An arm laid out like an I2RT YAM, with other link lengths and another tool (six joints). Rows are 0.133 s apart.
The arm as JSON. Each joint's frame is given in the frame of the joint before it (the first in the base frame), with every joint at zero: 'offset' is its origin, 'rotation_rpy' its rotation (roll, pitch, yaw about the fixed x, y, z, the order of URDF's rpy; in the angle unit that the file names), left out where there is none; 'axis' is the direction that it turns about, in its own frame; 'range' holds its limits. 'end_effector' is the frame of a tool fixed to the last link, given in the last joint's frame.
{
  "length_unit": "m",
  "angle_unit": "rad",
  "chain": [
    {
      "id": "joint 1",
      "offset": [
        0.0,
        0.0,
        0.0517
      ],
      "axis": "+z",
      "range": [
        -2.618,
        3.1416
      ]
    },
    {
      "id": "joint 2",
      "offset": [
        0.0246,
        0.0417,
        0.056
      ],
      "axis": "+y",
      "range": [
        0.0,
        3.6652
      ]
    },
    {
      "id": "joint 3",
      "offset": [
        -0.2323,
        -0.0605,
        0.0
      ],
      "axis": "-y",
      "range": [
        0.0,
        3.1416
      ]
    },
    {
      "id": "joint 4",
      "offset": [
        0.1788,
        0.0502,
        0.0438
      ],
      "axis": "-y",
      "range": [
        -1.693,
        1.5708
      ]
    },
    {
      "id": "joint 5",
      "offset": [
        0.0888,
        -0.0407,
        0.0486
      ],
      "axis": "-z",
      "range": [
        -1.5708,
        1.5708
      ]
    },
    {
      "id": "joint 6",
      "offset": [
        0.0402,
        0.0,
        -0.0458
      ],
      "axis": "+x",
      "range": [
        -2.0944,
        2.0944
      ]
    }
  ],
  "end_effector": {
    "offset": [
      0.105,
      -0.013,
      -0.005
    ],
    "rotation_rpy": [
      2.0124,
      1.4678,
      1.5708
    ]
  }
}
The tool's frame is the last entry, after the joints.
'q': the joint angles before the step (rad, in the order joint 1, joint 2, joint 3, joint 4, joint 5, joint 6). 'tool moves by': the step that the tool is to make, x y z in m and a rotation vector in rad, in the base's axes. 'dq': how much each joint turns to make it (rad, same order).
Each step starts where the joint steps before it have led.
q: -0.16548 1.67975 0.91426 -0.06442 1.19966 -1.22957
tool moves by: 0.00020 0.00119 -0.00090 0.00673 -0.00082 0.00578
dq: 0.00300 -0.00269 -0.00022 -0.00910 -0.00688 0.00683
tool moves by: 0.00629 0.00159 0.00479 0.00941 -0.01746 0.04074
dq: 0.00218 -0.02054 -0.01180 0.05350 -0.03545 -0.05041
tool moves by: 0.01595 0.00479 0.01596 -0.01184 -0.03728 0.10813
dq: 0.00686 -0.04393 -0.04503 0.18159 -0.07499 -0.15736
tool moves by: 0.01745 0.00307 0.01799 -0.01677 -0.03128 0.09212
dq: 0.00004 -0.01534 0.00910 0.10680 -0.07369 -0.11286
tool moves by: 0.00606 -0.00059 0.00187 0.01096 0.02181 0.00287
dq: -0.00010 0.01655 0.05991 -0.07493 -0.00609 0.00988
